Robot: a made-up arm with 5 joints.
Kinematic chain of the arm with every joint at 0, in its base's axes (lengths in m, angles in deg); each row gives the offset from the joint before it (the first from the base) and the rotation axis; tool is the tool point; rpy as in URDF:
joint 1: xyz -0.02 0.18 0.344 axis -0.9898 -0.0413 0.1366
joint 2: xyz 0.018 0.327 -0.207 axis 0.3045 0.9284 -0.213
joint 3: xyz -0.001 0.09 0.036 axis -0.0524 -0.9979 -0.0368
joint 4: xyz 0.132 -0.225 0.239 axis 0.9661 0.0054 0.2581
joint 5: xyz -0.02 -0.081 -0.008 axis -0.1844 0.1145 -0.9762
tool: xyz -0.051 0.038 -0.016 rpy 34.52 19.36 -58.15
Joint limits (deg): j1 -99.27..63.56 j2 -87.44..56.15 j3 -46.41..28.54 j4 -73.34..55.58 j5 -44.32..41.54
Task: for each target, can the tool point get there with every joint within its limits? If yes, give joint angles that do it. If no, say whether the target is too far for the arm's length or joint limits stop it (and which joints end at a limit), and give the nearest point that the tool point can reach.
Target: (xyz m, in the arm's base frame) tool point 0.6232 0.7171 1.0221
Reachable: no: too far | nearest point 0.2212 0.4807 0.5119 | short by 0.691 m
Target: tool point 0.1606 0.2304 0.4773
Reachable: yes | joints -63.63 -10.99 -31.68 -1.72 3.28
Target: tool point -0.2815 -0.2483 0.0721
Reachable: no: joint limits stop it (at a limit: joint 1, joint 2, joint 3, joint 4, joint 5) | nearest point -0.3263 0.0242 0.1109 | short by 0.279 m
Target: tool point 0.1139 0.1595 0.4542
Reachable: yes | joints -72.09 19.74 2.94 -48.42 -16.27
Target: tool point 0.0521 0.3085 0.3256
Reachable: yes | joints 31.21 15.31 8.45 -23.21 -17.47
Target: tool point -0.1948 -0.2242 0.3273
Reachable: no: joint limits stop it (at a limit: joint 1, joint 2, joint 3, joint 5) | nearest point -0.3047 0.0482 0.1539 | short by 0.341 m
